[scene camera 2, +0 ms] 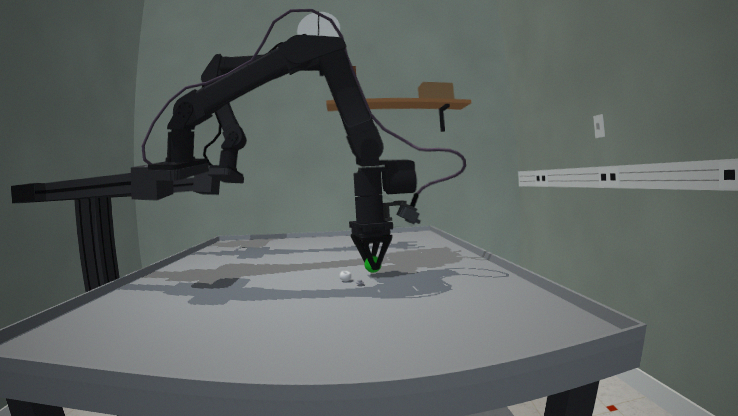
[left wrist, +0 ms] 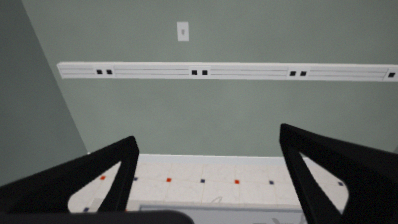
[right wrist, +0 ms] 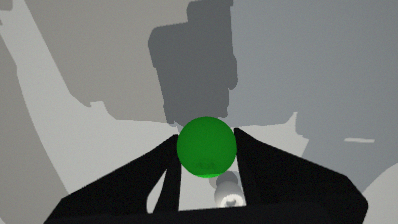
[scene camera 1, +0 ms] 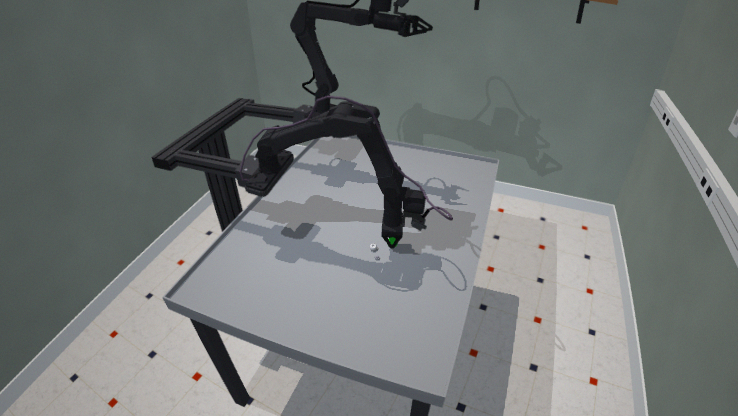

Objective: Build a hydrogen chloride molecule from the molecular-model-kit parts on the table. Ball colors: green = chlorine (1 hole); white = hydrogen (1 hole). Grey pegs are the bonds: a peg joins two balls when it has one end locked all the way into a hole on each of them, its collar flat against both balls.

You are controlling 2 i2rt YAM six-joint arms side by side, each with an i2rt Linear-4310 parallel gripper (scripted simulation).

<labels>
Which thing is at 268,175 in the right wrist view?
My right gripper.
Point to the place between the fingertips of my right gripper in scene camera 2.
372,268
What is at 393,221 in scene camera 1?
My right gripper.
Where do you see a green ball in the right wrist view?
At 206,146
</labels>
